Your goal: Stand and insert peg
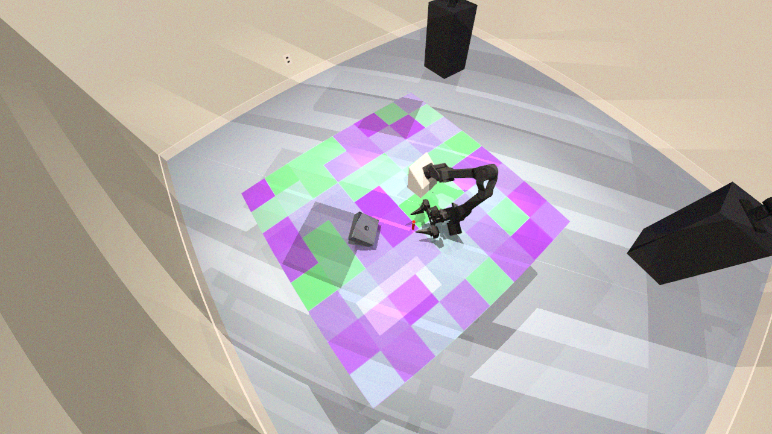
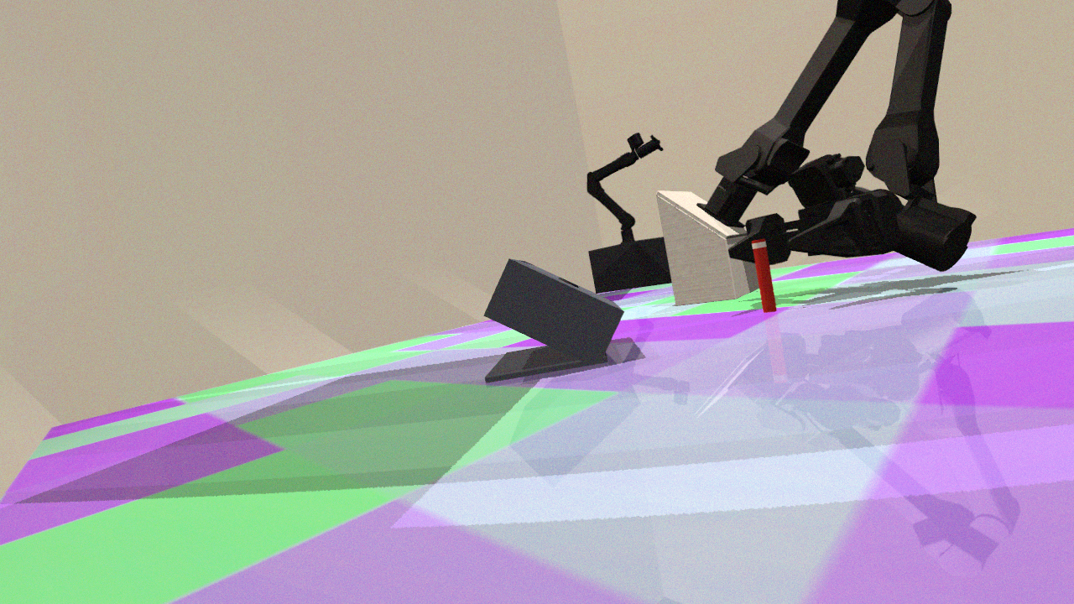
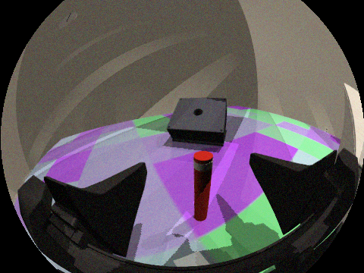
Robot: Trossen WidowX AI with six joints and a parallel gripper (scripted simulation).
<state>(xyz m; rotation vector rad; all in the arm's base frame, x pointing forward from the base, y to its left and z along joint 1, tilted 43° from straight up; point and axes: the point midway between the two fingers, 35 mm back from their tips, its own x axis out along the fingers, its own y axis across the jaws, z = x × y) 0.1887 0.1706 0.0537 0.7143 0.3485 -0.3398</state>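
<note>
The peg is 1 cm below my gripper tip. Round my gripper tip: sloped panel: 20 cm ahead, 12 cm to the right, 2 cm below.
</note>
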